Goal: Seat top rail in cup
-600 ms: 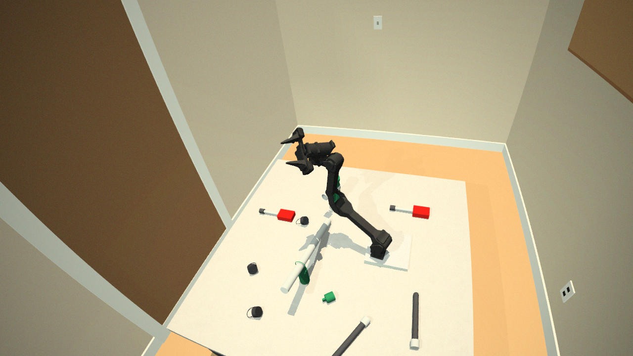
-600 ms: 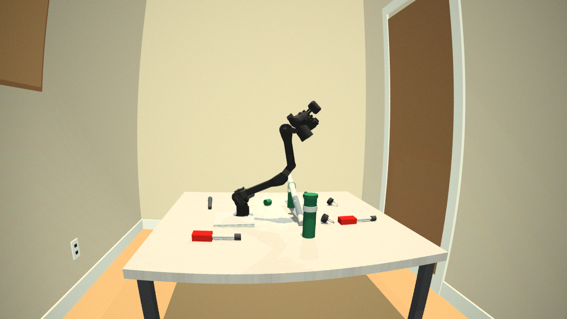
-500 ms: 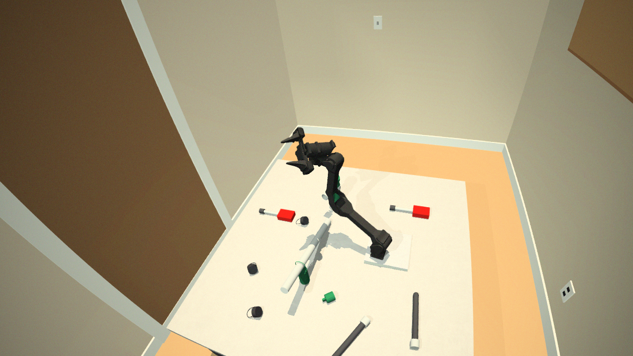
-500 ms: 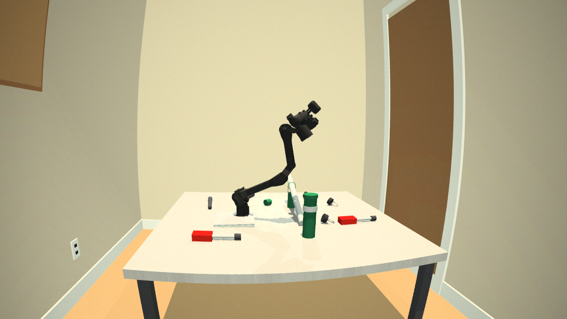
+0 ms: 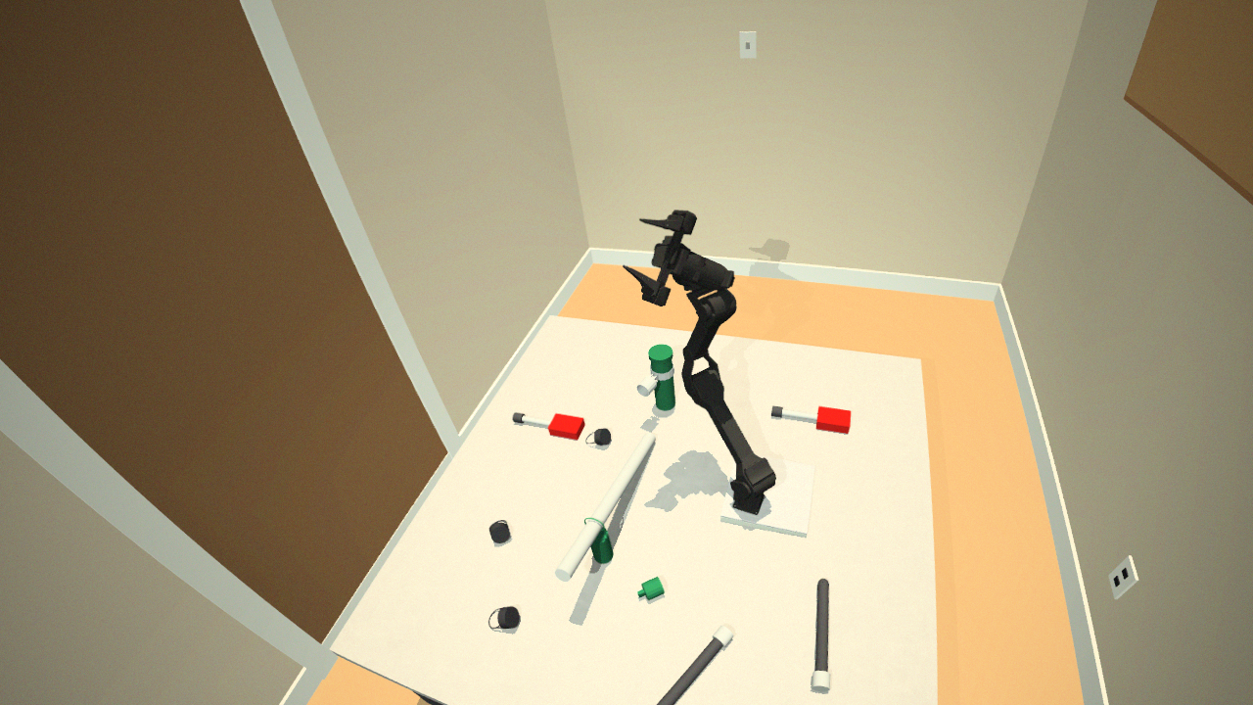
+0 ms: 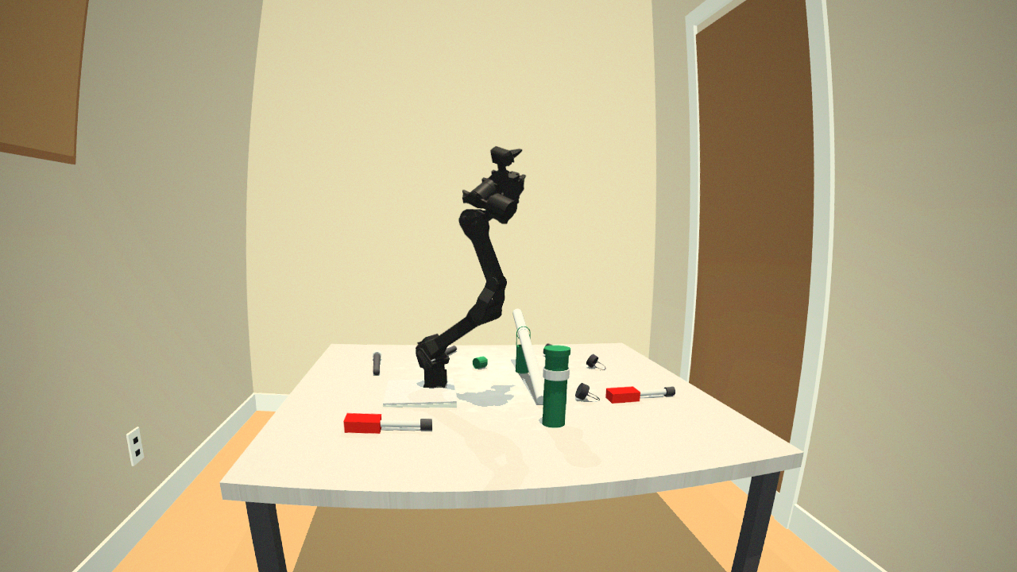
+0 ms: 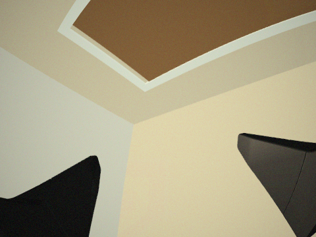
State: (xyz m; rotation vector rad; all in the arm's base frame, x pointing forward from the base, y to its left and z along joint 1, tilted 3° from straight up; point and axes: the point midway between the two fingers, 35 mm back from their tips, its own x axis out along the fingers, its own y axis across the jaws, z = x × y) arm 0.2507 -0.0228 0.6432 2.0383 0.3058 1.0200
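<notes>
The grey brace band lies 55 cm below my gripper tip, 20 cm to the right of it and 9 cm ahead of it. From my gripper tip the other things lie so: small green post (59 cm below, 28 cm to the left, 3 cm ahead); then small green fitting (67 cm below, 33 cm to the left, 11 cm behind).
</notes>
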